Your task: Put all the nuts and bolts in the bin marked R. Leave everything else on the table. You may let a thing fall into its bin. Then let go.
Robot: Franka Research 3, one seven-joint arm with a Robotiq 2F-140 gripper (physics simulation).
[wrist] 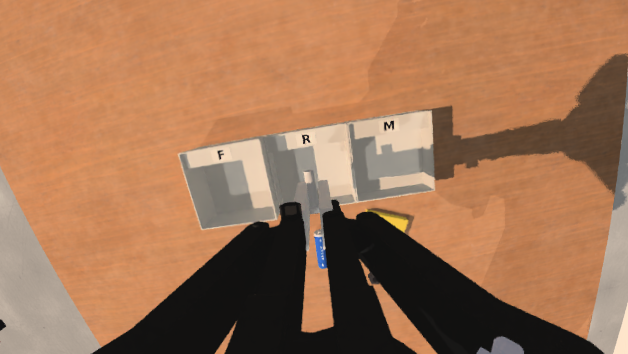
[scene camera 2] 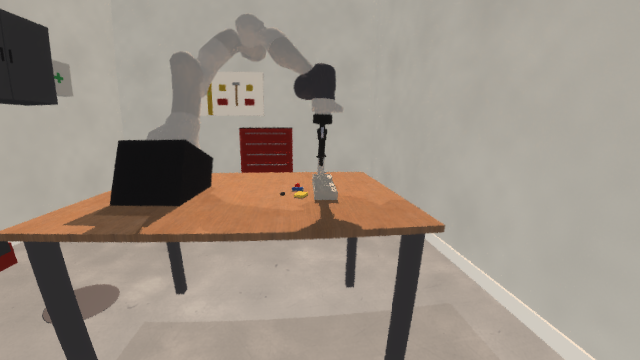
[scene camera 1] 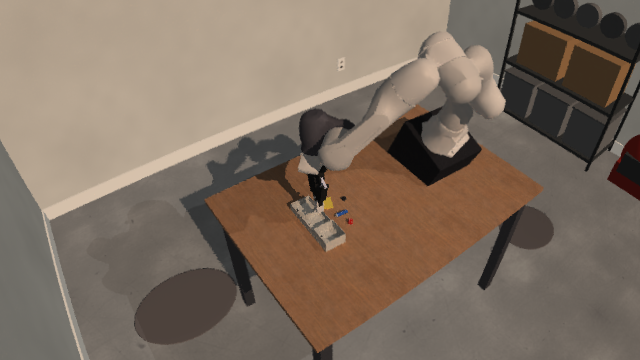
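My gripper (scene camera 1: 320, 205) (scene camera 2: 321, 169) (wrist: 313, 196) points down, shut on a pale, narrow cylindrical piece (wrist: 307, 176), apparently a bolt, whose end sticks out past the fingertips. In the wrist view the fingertips and the piece overlap the bin marked R (wrist: 336, 145), the middle one of three; scene camera 2 shows the tips close to the bins' top edge. Their exact height is hard to tell. A black nut (scene camera 1: 343, 198) (scene camera 2: 282, 193) (wrist: 374, 278) lies on the table, partly hidden by a gripper linkage in the wrist view.
Bin F (wrist: 230, 195) and bin M (wrist: 407, 182) flank R. A blue battery (scene camera 1: 341, 213) (scene camera 2: 297, 189) (wrist: 320, 252), a yellow square (scene camera 1: 328, 203) (scene camera 2: 300, 195) (wrist: 392, 220) and a red die (scene camera 1: 350, 221) (scene camera 2: 297, 185) lie on the arm-base side of the bins.
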